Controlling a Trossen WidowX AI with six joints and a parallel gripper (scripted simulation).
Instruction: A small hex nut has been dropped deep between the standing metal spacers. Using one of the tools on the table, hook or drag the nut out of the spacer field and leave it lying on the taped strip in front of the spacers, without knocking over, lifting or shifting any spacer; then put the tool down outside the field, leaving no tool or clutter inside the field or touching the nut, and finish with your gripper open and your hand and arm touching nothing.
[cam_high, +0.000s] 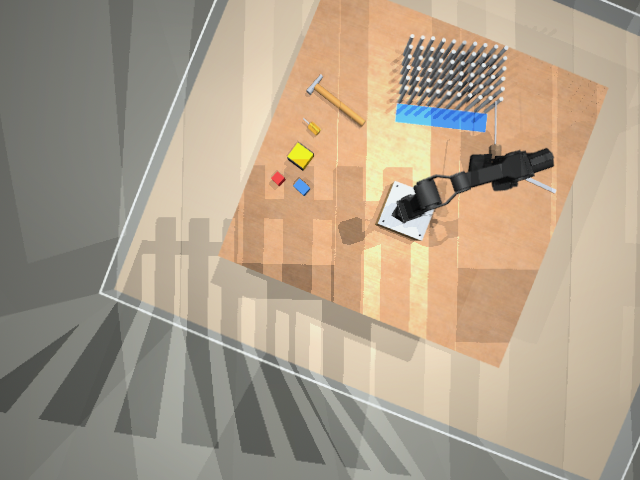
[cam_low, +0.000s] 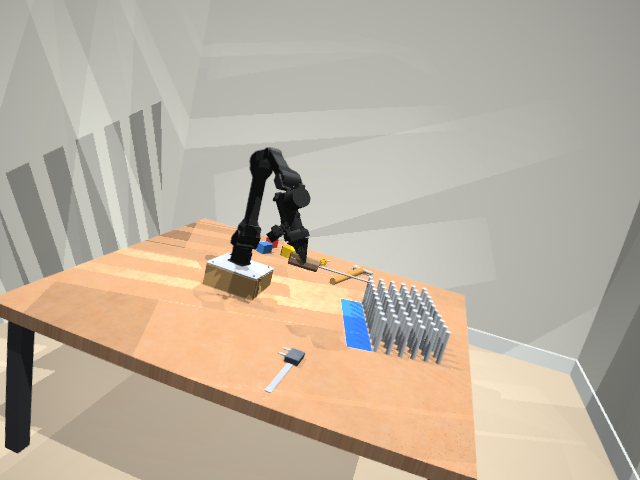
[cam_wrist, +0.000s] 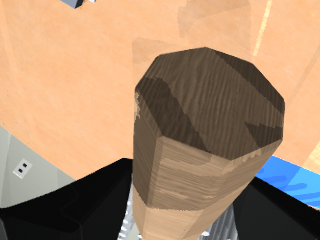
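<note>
My gripper tip is now 21 cm to the right of the blue taped strip, 21 cm above it and 14 cm short of it. From my gripper tip the other things lie so: blue cube (55 cm to the left, 43 cm behind, 19 cm below); then grey hex nut (31 cm ahead, 25 cm to the left, 21 cm below); then yellow screwdriver (65 cm to the left, 20 cm below, 19 cm behind).
</note>
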